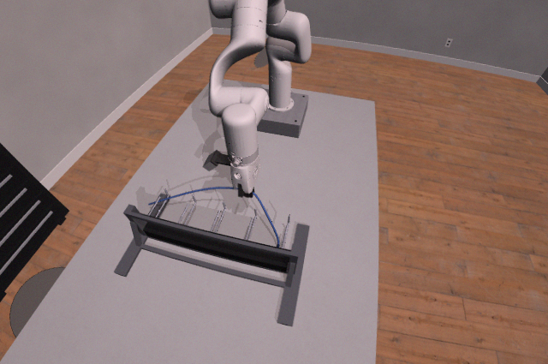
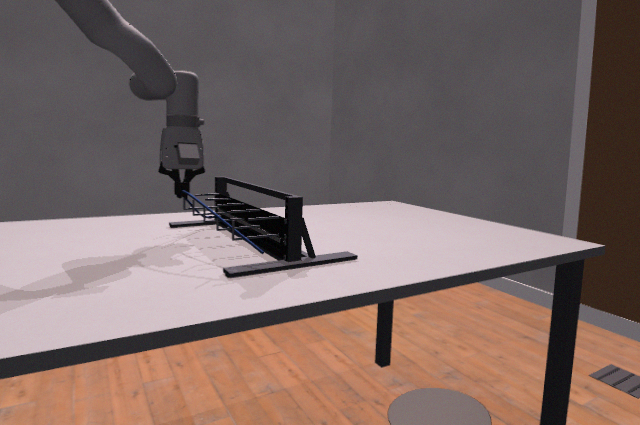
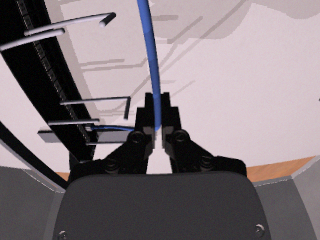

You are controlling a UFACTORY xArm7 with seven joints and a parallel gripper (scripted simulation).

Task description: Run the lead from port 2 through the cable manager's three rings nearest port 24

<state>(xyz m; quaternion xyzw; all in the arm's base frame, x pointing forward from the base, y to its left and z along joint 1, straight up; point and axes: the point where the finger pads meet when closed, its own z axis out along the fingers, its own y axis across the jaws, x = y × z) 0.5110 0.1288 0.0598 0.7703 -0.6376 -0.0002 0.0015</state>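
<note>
My hand is 170 mm short of the rack, 30 mm to the left of it and 60 mm above it.
</note>
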